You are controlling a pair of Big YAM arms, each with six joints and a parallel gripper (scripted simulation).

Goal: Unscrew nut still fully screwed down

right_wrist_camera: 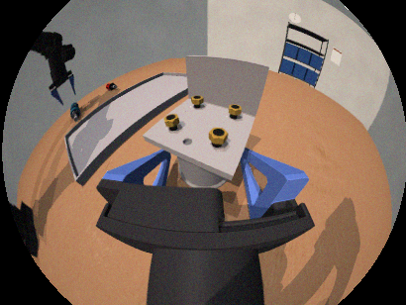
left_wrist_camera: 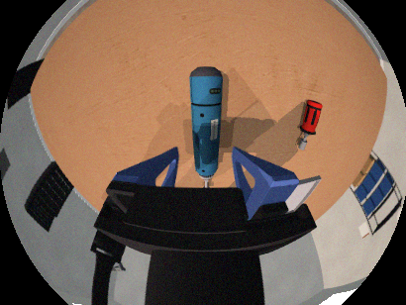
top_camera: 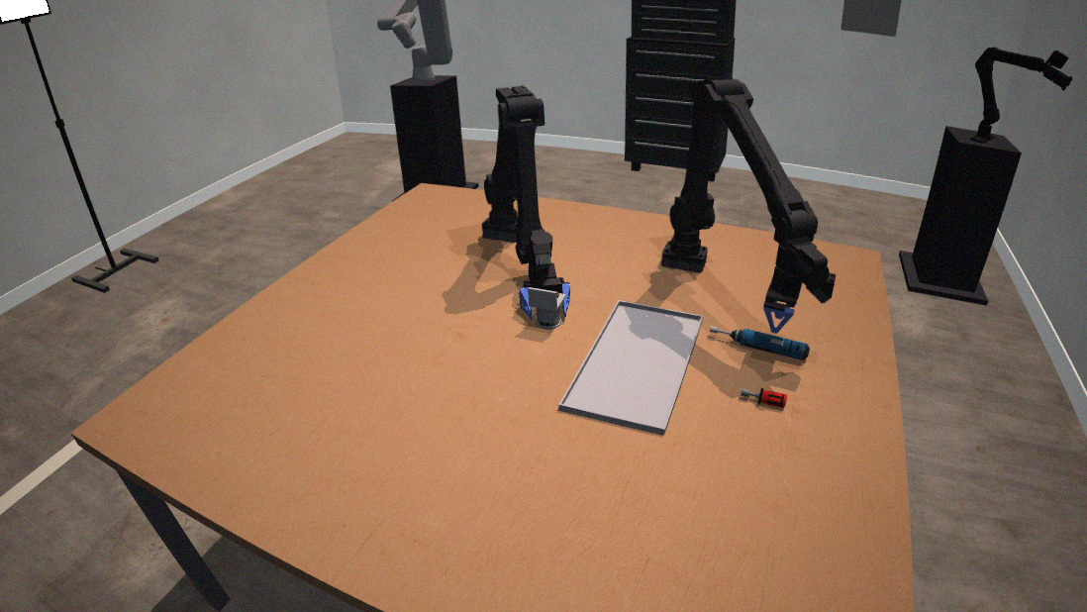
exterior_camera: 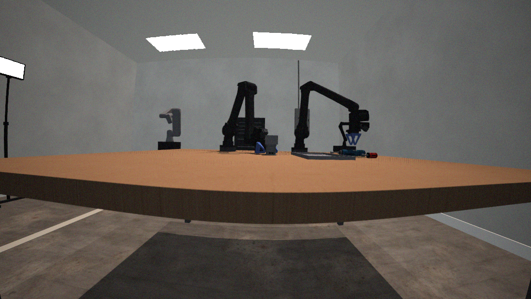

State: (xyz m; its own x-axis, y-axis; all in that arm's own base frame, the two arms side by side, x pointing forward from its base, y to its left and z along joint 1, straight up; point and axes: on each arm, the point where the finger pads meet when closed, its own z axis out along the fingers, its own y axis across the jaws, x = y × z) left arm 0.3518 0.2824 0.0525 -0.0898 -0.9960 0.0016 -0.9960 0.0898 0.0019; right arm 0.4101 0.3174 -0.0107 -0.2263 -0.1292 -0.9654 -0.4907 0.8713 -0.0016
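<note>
Right now my right hand is 1 cm below the joint module. From my right hand the other things lie so: flat grey tray: 8 cm ahead, 25 cm to the left, 2 cm below; then red-handled tool: 13 cm ahead, 54 cm to the left, 1 cm below; then grey bracket: 5 cm above.
</note>
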